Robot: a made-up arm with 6 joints. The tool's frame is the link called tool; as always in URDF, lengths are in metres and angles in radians. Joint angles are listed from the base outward.
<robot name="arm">
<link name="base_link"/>
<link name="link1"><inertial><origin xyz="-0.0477 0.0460 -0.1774"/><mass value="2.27"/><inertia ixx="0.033" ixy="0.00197" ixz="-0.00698" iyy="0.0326" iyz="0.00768" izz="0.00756"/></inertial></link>
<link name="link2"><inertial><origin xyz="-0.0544 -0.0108 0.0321"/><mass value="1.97"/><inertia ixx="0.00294" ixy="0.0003" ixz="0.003" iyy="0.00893" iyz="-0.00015" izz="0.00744"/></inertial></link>
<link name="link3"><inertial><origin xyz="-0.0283 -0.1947 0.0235"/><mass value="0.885"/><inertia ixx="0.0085" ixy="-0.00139" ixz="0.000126" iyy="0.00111" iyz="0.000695" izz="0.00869"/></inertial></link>
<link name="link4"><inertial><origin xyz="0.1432 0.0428 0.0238"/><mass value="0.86"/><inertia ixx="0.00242" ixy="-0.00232" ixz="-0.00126" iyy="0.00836" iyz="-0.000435" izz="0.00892"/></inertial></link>
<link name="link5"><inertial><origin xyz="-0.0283 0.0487 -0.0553"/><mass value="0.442"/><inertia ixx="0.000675" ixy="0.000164" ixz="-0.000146" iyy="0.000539" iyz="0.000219" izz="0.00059"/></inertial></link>
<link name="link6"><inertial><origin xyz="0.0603 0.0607 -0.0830"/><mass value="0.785"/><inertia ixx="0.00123" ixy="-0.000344" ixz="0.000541" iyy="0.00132" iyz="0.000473" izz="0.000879"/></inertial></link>
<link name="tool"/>
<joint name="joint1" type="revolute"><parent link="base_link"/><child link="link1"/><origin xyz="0.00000 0.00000 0.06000"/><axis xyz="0 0 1"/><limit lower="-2.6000" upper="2.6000"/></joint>
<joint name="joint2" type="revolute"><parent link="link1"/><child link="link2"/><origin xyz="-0.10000 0.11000 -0.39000"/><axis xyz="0 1 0"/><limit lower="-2.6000" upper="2.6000"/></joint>
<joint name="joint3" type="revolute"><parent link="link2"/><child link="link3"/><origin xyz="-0.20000 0.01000 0.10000"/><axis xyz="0 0 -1"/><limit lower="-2.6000" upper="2.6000"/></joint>
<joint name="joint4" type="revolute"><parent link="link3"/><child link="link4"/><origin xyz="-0.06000 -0.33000 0.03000"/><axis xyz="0 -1 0"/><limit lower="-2.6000" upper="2.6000"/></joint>
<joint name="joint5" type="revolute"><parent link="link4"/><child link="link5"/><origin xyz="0.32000 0.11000 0.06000"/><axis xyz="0 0 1"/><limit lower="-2.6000" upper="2.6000"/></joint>
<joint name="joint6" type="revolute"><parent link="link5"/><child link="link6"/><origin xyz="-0.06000 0.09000 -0.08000"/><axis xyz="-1 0 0"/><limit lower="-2.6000" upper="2.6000"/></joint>
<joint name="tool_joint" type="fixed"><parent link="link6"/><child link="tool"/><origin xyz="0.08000 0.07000 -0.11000"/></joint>
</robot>
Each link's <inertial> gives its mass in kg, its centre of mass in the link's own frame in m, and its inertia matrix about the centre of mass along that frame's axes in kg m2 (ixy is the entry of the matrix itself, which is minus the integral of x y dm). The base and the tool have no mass. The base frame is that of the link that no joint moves.
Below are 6 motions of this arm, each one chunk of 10 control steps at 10 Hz.
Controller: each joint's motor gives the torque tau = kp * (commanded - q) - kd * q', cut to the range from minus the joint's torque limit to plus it. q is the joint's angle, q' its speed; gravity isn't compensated. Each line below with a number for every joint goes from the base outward.
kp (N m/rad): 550 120 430 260 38 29
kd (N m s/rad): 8.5 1.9 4.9 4 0.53 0.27
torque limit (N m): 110 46 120 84 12 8.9
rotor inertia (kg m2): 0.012 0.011 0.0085 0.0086 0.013 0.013
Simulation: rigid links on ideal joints. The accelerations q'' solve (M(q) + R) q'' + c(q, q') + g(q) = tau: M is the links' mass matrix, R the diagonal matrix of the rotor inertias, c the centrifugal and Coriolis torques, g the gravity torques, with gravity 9.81 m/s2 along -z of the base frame. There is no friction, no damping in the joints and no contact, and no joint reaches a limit. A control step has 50 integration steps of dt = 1/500 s. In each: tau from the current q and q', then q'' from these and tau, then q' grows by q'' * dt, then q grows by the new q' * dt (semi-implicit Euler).
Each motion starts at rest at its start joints. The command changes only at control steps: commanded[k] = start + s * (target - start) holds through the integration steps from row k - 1 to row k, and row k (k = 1, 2, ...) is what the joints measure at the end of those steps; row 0 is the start. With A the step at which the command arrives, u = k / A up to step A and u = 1 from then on. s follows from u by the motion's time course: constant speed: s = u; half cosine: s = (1 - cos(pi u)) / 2; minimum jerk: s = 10 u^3 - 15 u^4 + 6 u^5; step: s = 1 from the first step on.
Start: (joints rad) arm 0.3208 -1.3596 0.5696 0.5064 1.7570 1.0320
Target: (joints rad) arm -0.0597 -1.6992 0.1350 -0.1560 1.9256 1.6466
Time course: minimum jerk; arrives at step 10
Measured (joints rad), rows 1 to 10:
1: 0.3152 -1.4270 0.5860 0.5055 1.7614 1.0130
2: 0.3029 -1.4741 0.5633 0.4656 1.7589 1.0472
3: 0.2580 -1.4524 0.5070 0.3979 1.7623 1.1347
4: 0.1994 -1.5101 0.4360 0.2923 1.7828 1.2288
5: 0.1322 -1.5927 0.3550 0.1679 1.8165 1.3385
6: 0.0604 -1.6229 0.2679 0.0501 1.8570 1.4544
7: 0.0028 -1.6791 0.2058 -0.0523 1.8898 1.5358
8: -0.0369 -1.7091 0.1654 -0.1210 1.9108 1.5976
9: -0.0563 -1.7181 0.1498 -0.1525 1.9196 1.6265
10: -0.0594 -1.7223 0.1516 -0.1579 1.9208 1.6304

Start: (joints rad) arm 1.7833 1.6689 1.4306 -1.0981 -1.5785 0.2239
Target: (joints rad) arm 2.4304 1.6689 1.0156 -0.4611 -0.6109 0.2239
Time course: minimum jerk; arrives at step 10
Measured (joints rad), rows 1 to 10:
1: 1.7899 1.6690 1.4204 -1.0834 -1.5244 0.2180
2: 1.8266 1.6654 1.3936 -1.0393 -1.4824 0.2045
3: 1.9002 1.6613 1.3400 -0.9536 -1.3694 0.1834
4: 2.0039 1.6567 1.2683 -0.8414 -1.2210 0.1642
5: 2.1224 1.6610 1.1900 -0.7203 -1.0525 0.1539
6: 2.2384 1.6787 1.1172 -0.6069 -0.8856 0.1561
7: 2.3347 1.6955 1.0589 -0.5189 -0.7438 0.1678
8: 2.3988 1.6964 1.0201 -0.4664 -0.6500 0.1813
9: 2.4271 1.6903 1.0031 -0.4493 -0.6106 0.1958
10: 2.4305 1.6885 1.0016 -0.4522 -0.6084 0.2018

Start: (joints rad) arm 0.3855 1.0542 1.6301 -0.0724 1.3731 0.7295
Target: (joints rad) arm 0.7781 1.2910 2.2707 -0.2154 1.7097 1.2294
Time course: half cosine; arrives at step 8
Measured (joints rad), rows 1 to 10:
1: 0.3992 1.0386 1.6515 -0.0852 1.3705 0.7477
2: 0.4391 1.0317 1.7270 -0.1060 1.4255 0.8218
3: 0.5017 1.0778 1.8337 -0.1290 1.4850 0.9121
4: 0.5741 1.1604 1.9603 -0.1528 1.5497 1.0071
5: 0.6471 1.2320 2.0869 -0.1785 1.6117 1.0991
6: 0.7121 1.2648 2.1916 -0.2036 1.6618 1.1712
7: 0.7587 1.2680 2.2582 -0.2218 1.6932 1.2141
8: 0.7779 1.2660 2.2777 -0.2269 1.7009 1.2207
9: 0.7787 1.2737 2.2754 -0.2248 1.6983 1.2116
10: 0.7776 1.2855 2.2758 -0.2231 1.6984 1.2126

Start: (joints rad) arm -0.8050 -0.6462 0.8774 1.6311 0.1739 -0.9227
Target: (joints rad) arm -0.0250 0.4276 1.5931 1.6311 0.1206 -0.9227
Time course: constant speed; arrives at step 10
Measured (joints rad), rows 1 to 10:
1: -0.7195 -0.6558 0.9469 1.6355 0.2051 -0.9315
2: -0.6220 -0.6134 1.0116 1.6296 0.2230 -0.9204
3: -0.5578 -0.4532 1.0879 1.6318 0.1976 -0.9253
4: -0.4815 -0.2600 1.1583 1.6254 0.1716 -0.9147
5: -0.3974 -0.1317 1.2262 1.6189 0.1730 -0.9081
6: -0.3259 -0.0722 1.3009 1.6252 0.1802 -0.9200
7: -0.2457 -0.0047 1.3714 1.6260 0.1866 -0.9200
8: -0.1632 0.1209 1.4407 1.6220 0.1760 -0.9143
9: -0.0917 0.2832 1.5149 1.6233 0.1563 -0.9196
10: -0.0183 0.4315 1.5884 1.6245 0.1442 -0.9245

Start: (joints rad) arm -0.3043 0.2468 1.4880 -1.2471 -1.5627 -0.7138
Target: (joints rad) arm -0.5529 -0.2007 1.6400 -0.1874 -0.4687 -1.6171
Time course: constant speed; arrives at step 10
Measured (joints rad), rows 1 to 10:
1: -0.3384 0.1354 1.5056 -1.1357 -1.4164 -0.8908
2: -0.3499 -0.0417 1.5126 -1.0394 -1.3109 -0.9504
3: -0.3833 -0.0855 1.5319 -0.9397 -1.1991 -1.0316
4: -0.4106 -0.0228 1.5521 -0.8241 -1.1211 -1.1344
5: -0.4321 -0.0278 1.5649 -0.7087 -0.9977 -1.2373
6: -0.4576 -0.1371 1.5806 -0.6175 -0.8888 -1.3056
7: -0.4845 -0.2282 1.5980 -0.5216 -0.7890 -1.3865
8: -0.5087 -0.2352 1.6141 -0.4083 -0.6767 -1.4890
9: -0.5353 -0.2365 1.6302 -0.2950 -0.5564 -1.5880
10: -0.5607 -0.2978 1.6462 -0.1933 -0.4414 -1.6731

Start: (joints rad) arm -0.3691 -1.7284 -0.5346 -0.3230 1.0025 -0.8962
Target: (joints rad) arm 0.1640 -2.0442 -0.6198 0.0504 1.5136 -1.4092
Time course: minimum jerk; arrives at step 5
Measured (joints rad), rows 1 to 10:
1: -0.3346 -1.7835 -0.5221 -0.3005 1.0492 -0.9450
2: -0.1876 -1.8682 -0.5325 -0.1956 1.2251 -1.1703
3: 0.0143 -1.9990 -0.5528 -0.0542 1.4230 -1.3493
4: 0.1456 -2.0704 -0.5874 0.0410 1.5098 -1.4326
5: 0.1637 -2.0744 -0.6109 0.0573 1.4867 -1.4107
6: 0.1640 -2.0747 -0.6108 0.0586 1.4945 -1.4123
7: 0.1641 -2.0752 -0.6107 0.0586 1.4921 -1.4141
8: 0.1639 -2.0746 -0.6109 0.0584 1.4921 -1.4119
9: 0.1641 -2.0750 -0.6107 0.0586 1.4928 -1.4135
10: 0.1640 -2.0748 -0.6109 0.0584 1.4921 -1.4126

